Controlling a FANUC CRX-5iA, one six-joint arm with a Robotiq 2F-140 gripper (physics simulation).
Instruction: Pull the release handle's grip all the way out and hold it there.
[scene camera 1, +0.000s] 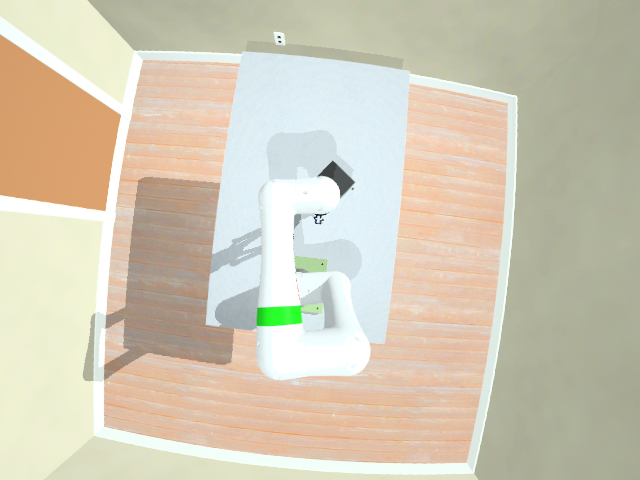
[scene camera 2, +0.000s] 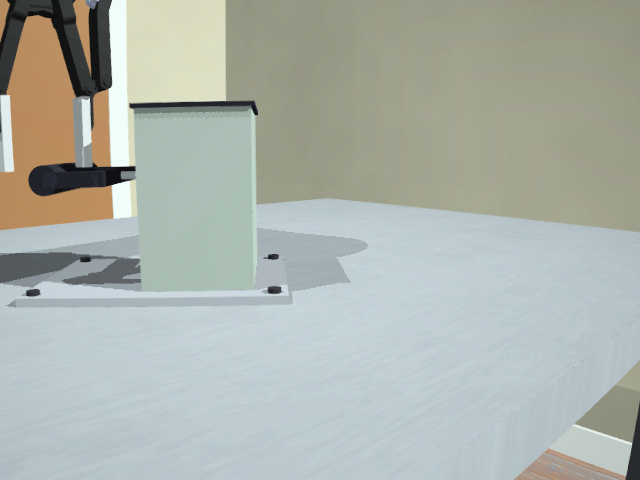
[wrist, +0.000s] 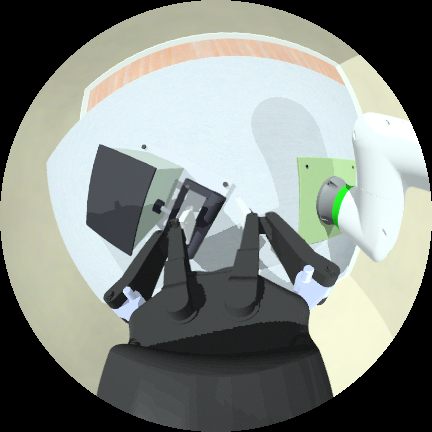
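Note:
The release handle's housing (scene camera 1: 336, 178) (scene camera 2: 196, 201) (wrist: 120, 200) is a pale green box with a black top. Its black, frame-shaped grip (scene camera 2: 43, 180) (wrist: 207, 227) stands out from one side, with a short light rod showing between grip and box in scene camera 2. My gripper (scene camera 2: 45, 161) (wrist: 214, 210) is part open, pointing down around the grip's outer bar. One fingertip is at the frame's opening on the housing side, the other beyond the bar's outer side. Nothing is clamped. In scene camera 2 the near fingertip's lower end is hidden at the grip. The arm hides the grip in scene camera 1.
The housing stands on a bolted pale base plate (scene camera 2: 155, 300) on the light table (scene camera 1: 320, 103) (scene camera 2: 413, 335) (wrist: 200, 100). The arm's base is on a green plate (scene camera 1: 312, 263) (wrist: 312, 200). The white arm (scene camera 1: 279, 248) (wrist: 380, 185) passes over the table.

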